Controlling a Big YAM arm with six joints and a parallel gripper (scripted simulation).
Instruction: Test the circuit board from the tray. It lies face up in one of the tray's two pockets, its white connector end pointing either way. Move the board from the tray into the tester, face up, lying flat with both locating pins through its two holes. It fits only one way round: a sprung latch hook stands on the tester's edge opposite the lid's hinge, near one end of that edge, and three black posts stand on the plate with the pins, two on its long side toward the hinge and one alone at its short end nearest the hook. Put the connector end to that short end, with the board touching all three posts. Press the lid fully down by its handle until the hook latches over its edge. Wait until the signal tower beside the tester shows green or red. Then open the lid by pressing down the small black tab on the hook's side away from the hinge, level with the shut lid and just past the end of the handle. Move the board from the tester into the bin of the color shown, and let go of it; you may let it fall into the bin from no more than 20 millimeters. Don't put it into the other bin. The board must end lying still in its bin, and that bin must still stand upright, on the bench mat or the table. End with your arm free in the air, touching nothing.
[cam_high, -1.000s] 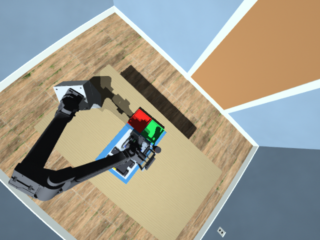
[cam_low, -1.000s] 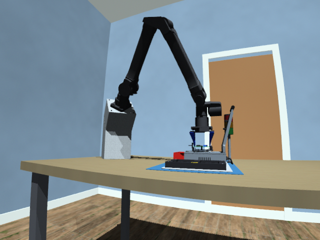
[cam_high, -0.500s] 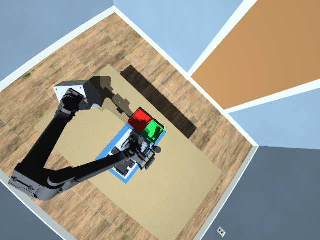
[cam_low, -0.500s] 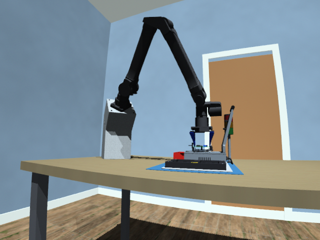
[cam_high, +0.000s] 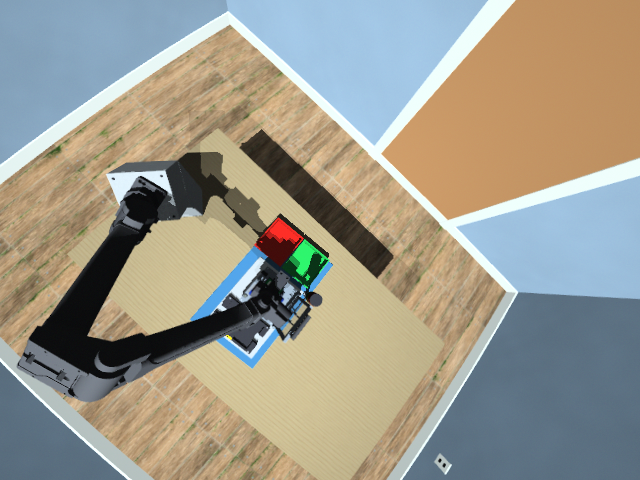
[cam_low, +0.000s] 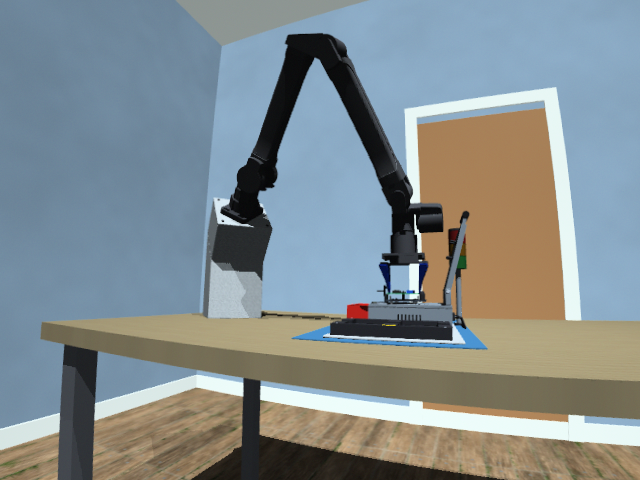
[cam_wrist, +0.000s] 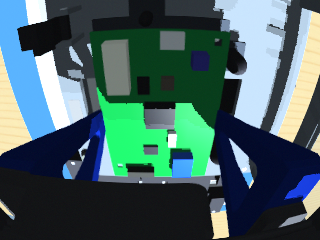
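Right now the green circuit board is right at my hand. Also, from my hand: black latch hook 7 cm to the left, 5 cm behind; then tester plate 2 cm below, 1 cm to the left, 1 cm ahead; then tester lid 12 cm ahead, 9 cm above, 2 cm to the right.
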